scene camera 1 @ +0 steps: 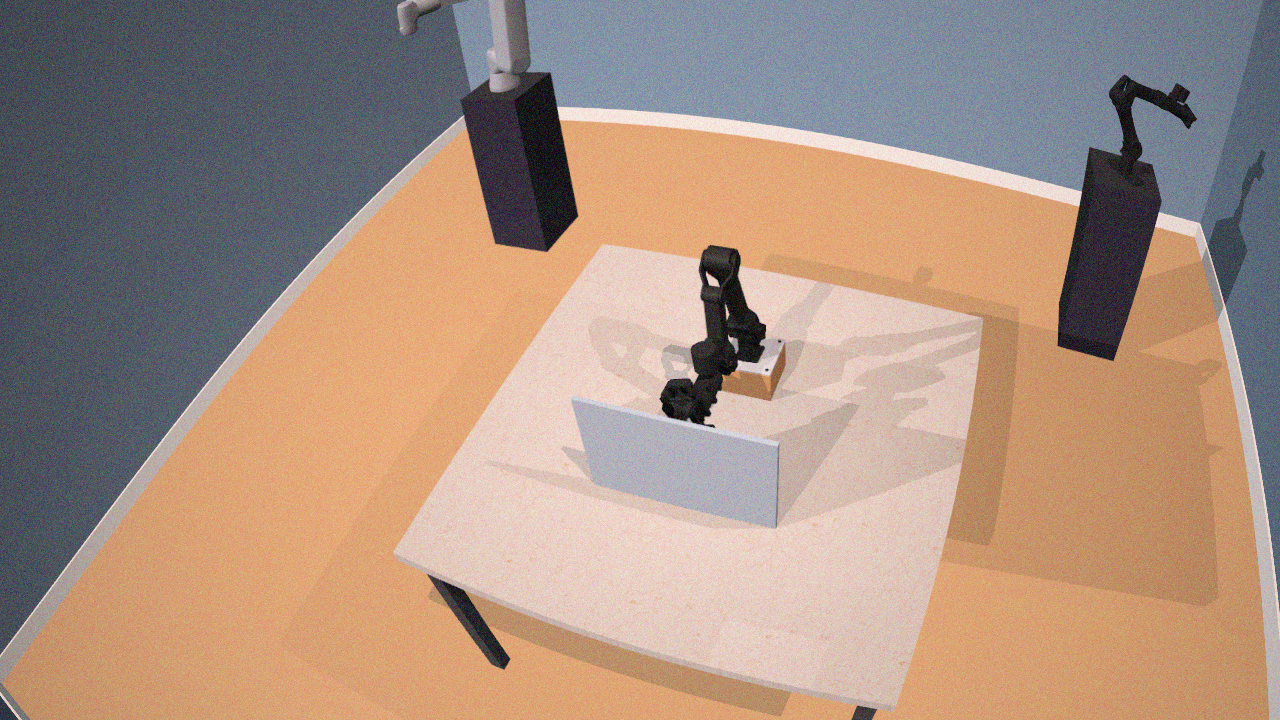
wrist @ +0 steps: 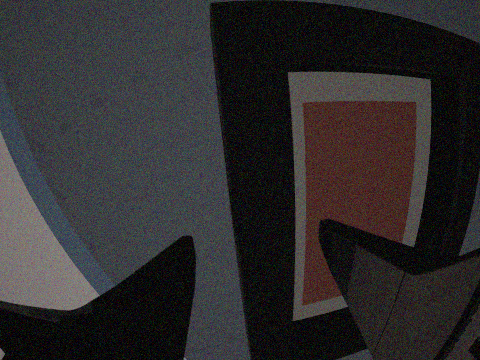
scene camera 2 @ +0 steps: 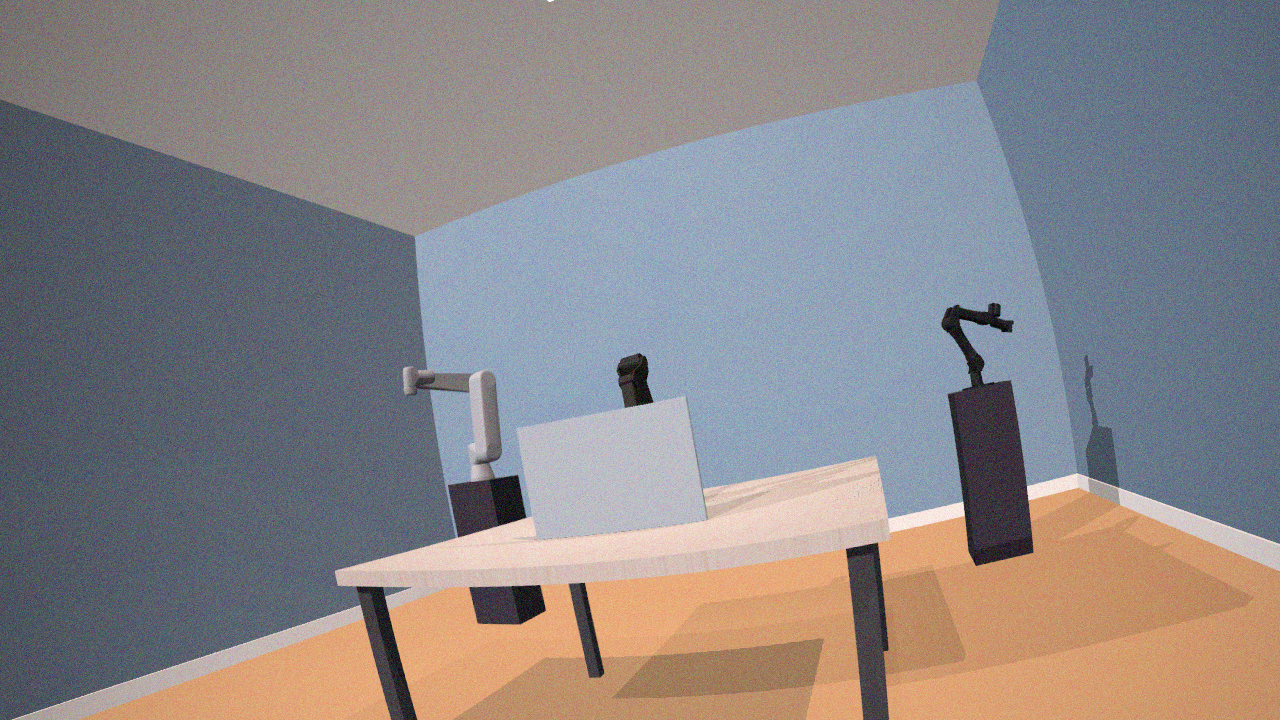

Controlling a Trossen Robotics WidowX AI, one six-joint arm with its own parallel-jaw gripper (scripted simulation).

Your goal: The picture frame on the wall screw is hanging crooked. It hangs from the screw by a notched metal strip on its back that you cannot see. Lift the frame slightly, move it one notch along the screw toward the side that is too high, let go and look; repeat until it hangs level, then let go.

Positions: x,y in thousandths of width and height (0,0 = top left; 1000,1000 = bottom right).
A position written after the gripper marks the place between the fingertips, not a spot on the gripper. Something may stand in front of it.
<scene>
gripper: scene camera 1 531,612; wrist 536,662; not seen in scene camera 2 (hidden by a grey wall panel)
picture frame: wrist 751,332; not seen in scene camera 1 (hidden by a grey wall panel); not seen in scene camera 2 (hidden by a grey wall panel)
</scene>
